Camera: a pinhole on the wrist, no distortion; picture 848 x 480 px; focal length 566.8 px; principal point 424.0 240.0 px. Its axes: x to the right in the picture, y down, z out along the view. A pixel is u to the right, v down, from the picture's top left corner.
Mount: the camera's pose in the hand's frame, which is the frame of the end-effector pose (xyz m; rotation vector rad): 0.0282 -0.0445 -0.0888 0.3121 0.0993 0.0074
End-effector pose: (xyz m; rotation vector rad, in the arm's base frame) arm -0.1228 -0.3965 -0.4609 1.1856 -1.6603 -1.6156
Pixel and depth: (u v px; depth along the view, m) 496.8 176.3 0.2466
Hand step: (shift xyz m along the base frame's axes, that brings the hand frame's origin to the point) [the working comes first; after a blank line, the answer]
In the camera's frame: 0.0317 -0.0277 0.2466

-0.1209 0.0097 -0.1768
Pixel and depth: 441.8 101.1 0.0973
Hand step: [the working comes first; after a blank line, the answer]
In the camera's frame: 0.0031 -0.0238 0.0973

0.0059 -0.0272 -0.1014
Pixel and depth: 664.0 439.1 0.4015
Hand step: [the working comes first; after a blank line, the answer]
In the camera's frame: 0.1700 0.1410 0.4015

-0.3775 -0.0418 -0.1208
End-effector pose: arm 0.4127 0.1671 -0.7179 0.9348 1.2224 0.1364
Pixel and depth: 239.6 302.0 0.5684
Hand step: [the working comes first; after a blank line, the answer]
In the camera's frame: -0.1849 0.0622 0.5684

0.3102 -0.4201 -0.0205
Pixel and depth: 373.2 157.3 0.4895
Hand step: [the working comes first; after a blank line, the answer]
In the camera's frame: -0.0439 -0.0714 0.4895

0.2137 -0.3412 -0.1891
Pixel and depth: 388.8 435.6 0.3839
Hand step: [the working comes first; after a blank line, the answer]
In the camera's frame: -0.0238 0.1325 0.3839

0.2706 -0.1696 -0.0460
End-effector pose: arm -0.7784 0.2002 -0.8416 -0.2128 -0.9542 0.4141
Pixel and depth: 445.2 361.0 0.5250
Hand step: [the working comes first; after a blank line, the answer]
In the camera's frame: 0.0196 0.1121 0.5250

-0.2882 -0.0470 0.3588
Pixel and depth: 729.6 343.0 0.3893
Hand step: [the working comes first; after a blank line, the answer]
In the camera's frame: 0.2099 0.0707 0.3893

-0.0690 0.0356 0.3971
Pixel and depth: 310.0 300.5 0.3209
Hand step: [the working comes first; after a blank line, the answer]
In the camera's frame: -0.0645 0.0343 0.3209

-0.1655 -0.1035 0.1676
